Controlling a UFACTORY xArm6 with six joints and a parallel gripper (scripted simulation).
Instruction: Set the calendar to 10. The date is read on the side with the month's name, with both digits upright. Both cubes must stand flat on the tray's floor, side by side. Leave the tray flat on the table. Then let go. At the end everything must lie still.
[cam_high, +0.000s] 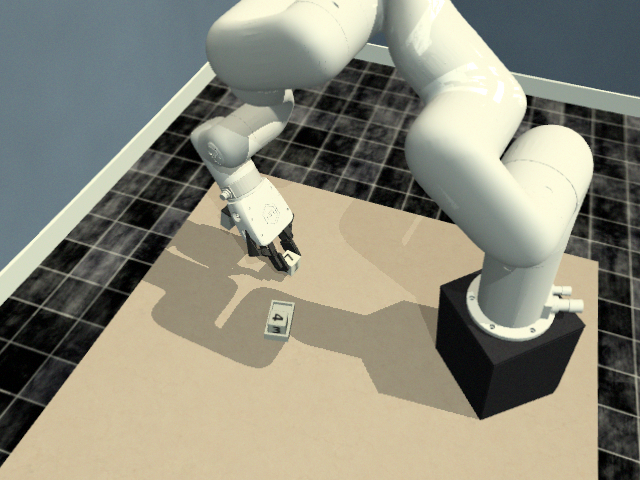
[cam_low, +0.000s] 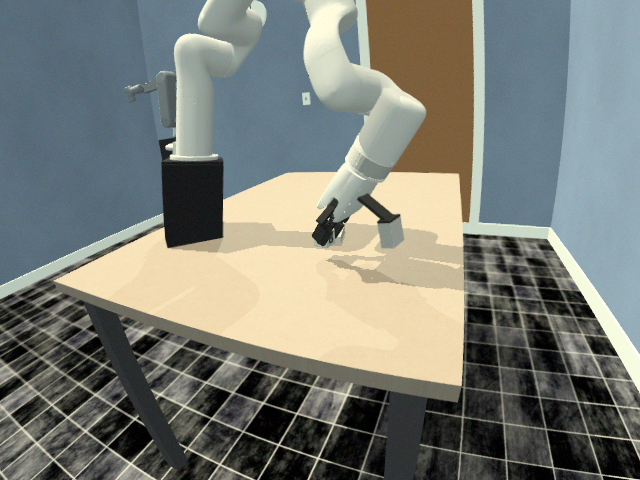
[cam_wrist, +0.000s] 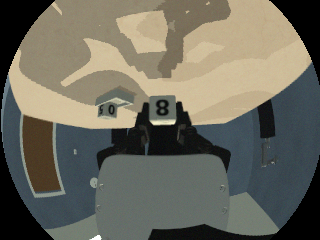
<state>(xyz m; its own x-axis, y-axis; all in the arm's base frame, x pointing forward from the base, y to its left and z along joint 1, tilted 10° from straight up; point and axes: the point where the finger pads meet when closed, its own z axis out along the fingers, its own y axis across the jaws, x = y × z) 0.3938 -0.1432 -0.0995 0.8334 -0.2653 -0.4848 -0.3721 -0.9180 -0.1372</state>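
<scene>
Now: hand 110 mm to the right of the tray, 50 mm above it and 20 mm past it. The rest, counted from my hand: white cube (20 mm below, 10 mm behind).
</scene>
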